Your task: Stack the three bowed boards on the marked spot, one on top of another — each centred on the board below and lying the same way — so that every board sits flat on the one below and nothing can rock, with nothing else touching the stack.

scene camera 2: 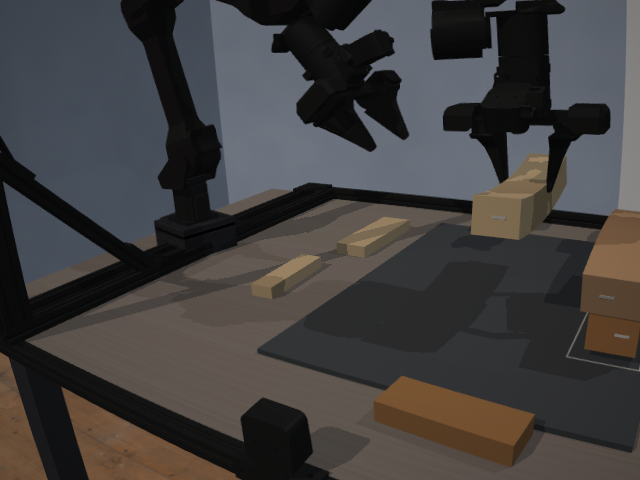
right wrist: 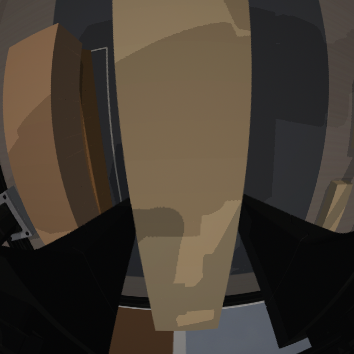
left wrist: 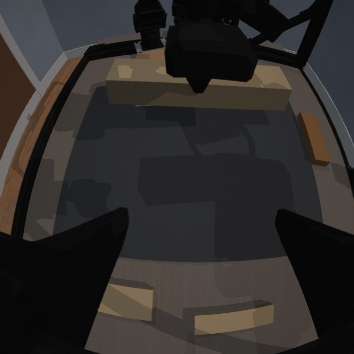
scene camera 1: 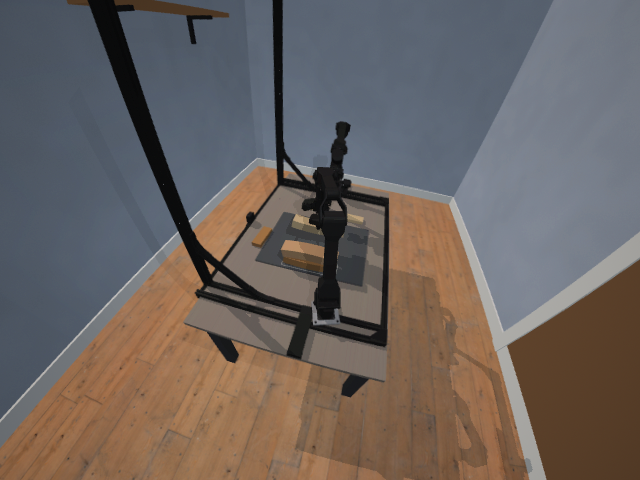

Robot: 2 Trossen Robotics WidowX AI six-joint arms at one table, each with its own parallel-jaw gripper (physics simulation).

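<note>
My right gripper is shut on a long pale bowed board and holds it across its width, above the dark mat. A thicker brown bowed board lies beside it on the mat, at the thin white outline of the marked spot. In the left wrist view the held board hides the brown one. My left gripper is open and empty, high above the table's far side. Two small pale boards lie below it off the mat.
A flat orange-brown block lies just off the mat's edge. A black frame rims the table, with a small black knob on its near rail. Tall black posts rise at the corners.
</note>
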